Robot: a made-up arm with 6 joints. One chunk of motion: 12 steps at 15 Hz.
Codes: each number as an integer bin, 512 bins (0 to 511) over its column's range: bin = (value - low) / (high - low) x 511, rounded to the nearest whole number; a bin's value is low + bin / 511 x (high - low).
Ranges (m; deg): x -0.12..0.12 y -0.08..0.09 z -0.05..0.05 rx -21..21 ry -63..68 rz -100..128
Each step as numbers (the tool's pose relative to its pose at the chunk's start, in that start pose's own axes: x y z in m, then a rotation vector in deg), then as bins.
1 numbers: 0.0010 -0.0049 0.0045 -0.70 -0.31 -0.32
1 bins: 258 226 278 247 245 223
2 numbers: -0.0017 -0.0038 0.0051 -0.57 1.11 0.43
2 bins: 252 229 282 249 250 225
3 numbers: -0.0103 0.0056 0.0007 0.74 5.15 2.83
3 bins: 234 257 259 265 266 230
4 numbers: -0.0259 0.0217 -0.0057 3.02 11.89 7.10
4 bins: 200 306 226 292 292 240
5 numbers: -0.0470 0.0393 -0.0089 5.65 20.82 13.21
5 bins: 155 359 210 324 327 254
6 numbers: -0.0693 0.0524 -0.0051 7.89 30.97 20.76
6 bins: 108 398 229 351 367 271
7 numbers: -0.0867 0.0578 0.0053 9.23 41.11 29.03
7 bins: 71 414 283 368 406 289
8 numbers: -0.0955 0.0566 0.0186 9.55 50.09 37.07
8 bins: 52 411 351 372 441 307
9 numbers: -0.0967 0.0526 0.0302 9.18 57.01 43.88
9 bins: 50 399 410 367 468 322
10 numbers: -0.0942 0.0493 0.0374 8.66 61.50 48.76
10 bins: 55 389 447 361 486 333
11 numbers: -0.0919 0.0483 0.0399 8.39 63.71 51.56
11 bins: 60 386 459 358 494 340
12 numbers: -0.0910 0.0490 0.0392 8.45 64.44 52.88
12 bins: 62 388 456 358 497 343
